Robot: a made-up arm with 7 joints.
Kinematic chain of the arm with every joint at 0, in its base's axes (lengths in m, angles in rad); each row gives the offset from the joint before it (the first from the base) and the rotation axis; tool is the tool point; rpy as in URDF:
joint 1: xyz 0 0 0.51 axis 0.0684 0.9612 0.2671
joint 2: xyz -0.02 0.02 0 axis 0.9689 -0.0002 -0.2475
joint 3: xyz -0.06 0 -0.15 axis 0.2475 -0.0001 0.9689
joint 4: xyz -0.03 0.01 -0.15 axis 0.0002 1 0
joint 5: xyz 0.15 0 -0.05 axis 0.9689 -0.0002 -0.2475
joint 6: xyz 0.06 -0.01 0 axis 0.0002 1 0
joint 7: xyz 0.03 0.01 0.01 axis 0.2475 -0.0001 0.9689
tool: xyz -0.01 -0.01 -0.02 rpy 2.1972 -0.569 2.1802
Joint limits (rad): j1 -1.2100..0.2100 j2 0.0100..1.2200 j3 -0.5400..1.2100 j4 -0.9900..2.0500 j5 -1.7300..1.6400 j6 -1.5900..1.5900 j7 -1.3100..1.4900
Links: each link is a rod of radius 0.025 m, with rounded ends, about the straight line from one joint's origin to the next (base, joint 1, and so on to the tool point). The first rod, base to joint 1, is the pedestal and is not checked.
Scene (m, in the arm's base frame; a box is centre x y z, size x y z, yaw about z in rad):
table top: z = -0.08
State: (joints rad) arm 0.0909 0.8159 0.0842 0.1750 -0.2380 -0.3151 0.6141
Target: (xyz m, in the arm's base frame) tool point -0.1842 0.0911 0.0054
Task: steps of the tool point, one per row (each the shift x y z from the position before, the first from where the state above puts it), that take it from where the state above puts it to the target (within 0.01 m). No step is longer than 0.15 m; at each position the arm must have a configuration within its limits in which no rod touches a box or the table.
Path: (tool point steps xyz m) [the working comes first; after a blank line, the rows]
Joints at the target: 0.2100 0.2448 -0.5400 1.1283 -0.1041 -0.1912 0.4474
Straight joint move there: clear.

1: -0.0607 -0.0278 -0.0958
2: -0.0765 -0.0492 -0.0728
3: -0.0830 -0.0616 -0.0436
4: -0.0801 -0.0641 -0.0143

